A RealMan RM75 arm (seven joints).
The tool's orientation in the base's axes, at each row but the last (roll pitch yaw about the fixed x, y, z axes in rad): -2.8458 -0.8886 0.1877; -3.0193 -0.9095 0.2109; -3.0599 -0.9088 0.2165; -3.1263 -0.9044 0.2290; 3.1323 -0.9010 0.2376
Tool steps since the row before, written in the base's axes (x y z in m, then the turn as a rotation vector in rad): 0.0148 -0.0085 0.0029 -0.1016 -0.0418 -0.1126; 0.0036 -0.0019 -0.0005 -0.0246 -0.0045 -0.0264; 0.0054 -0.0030 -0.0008 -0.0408 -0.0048 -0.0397; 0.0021 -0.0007 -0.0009 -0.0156 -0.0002 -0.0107; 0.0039 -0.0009 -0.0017 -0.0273 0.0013 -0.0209
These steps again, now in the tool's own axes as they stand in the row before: 0.0104 0.0130 0.0046 -0.1553 0.0175 -0.0184; 0.0015 0.0029 0.0024 -0.0362 -0.0012 -0.0034; 0.0022 0.0044 0.0038 -0.0564 -0.0047 -0.0075; 0.0005 0.0012 0.0020 -0.0178 -0.0034 -0.0053; 0.0009 0.0018 0.0039 -0.0327 -0.0076 -0.0077
